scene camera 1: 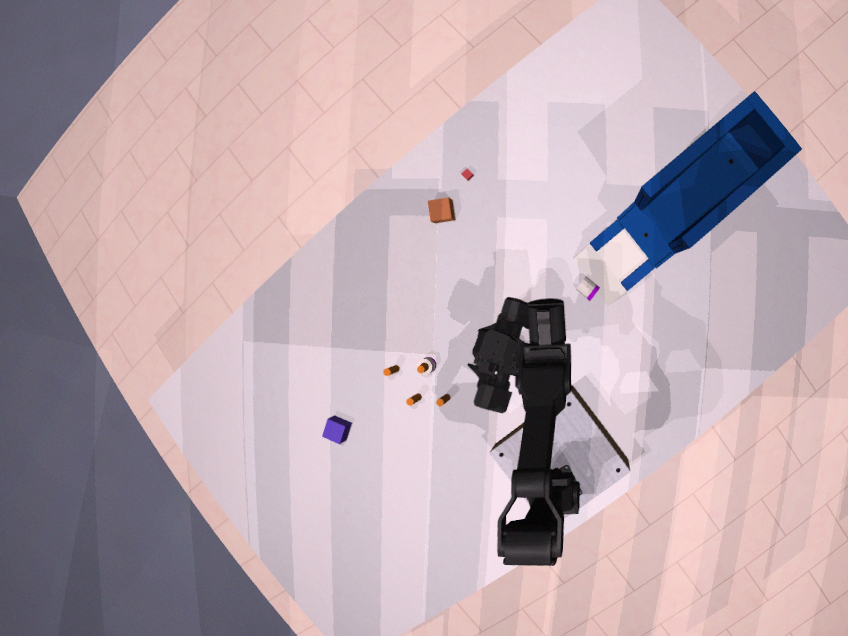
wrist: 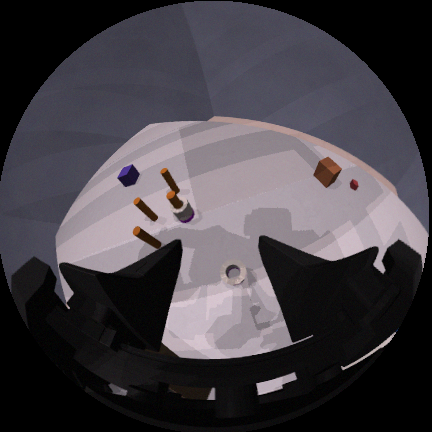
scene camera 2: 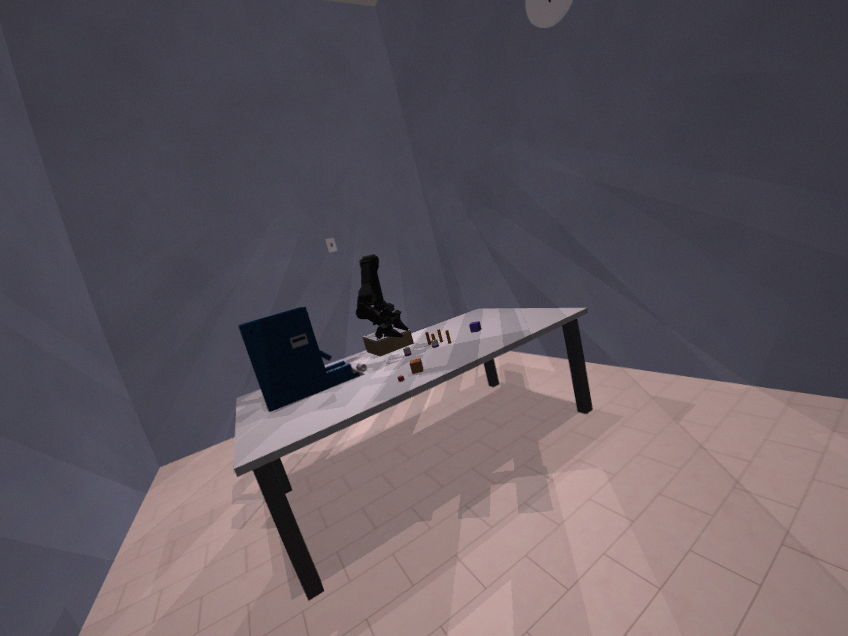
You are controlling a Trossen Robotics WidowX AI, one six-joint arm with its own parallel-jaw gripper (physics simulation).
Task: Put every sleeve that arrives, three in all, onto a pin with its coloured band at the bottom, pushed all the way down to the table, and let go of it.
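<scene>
One pale sleeve [scene camera 1: 430, 363] [scene camera 2: 434, 343] [wrist: 183, 212] is around an orange-brown pin [scene camera 1: 422, 368] [wrist: 173, 198], purple band at the bottom, apparently down at the table. Several bare pins [scene camera 1: 391, 370] [scene camera 2: 448, 336] [wrist: 145, 209] stand beside it. A second sleeve [scene camera 2: 407, 351] [wrist: 224, 273] stands upright, open end up; the arm hides it in scene camera 1. Its band looks to be at the bottom. A third sleeve [scene camera 1: 586, 286] [scene camera 2: 361, 367] lies on its side by the chute. My gripper [scene camera 2: 404, 333] [wrist: 220, 243] is open and empty, above and apart from the second sleeve.
A blue chute [scene camera 1: 705, 198] [scene camera 2: 280, 362] with a white pad [scene camera 1: 623, 257] stands at one side. An orange block [scene camera 1: 440, 210] [scene camera 2: 416, 366] [wrist: 327, 172], a red cube [scene camera 1: 467, 174] [scene camera 2: 400, 378] [wrist: 354, 184] and a purple block [scene camera 1: 335, 429] [scene camera 2: 475, 327] [wrist: 128, 175] are on the table.
</scene>
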